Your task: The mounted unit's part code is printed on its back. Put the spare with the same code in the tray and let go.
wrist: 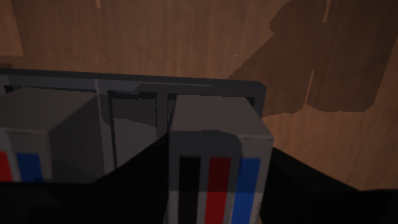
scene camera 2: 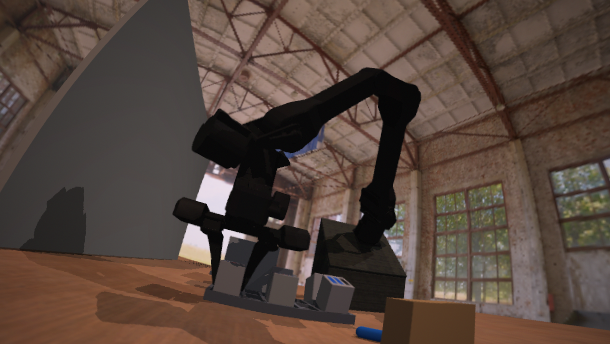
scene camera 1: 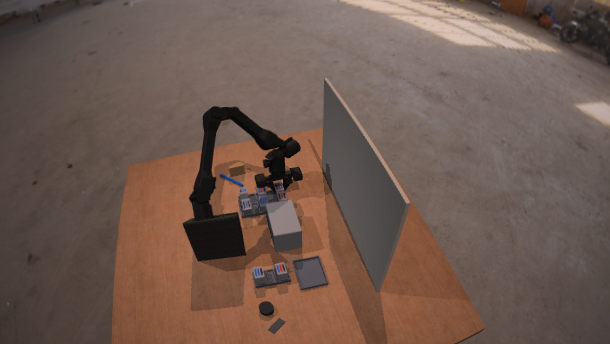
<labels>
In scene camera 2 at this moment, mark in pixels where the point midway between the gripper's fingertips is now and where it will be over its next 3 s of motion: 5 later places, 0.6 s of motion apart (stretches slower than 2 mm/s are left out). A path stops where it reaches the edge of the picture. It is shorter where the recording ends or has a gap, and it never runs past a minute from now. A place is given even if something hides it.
My gripper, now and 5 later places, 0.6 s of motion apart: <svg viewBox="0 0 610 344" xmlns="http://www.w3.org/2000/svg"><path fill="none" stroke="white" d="M227 287L239 235L251 202L236 190L221 200L230 212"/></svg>
</labels>
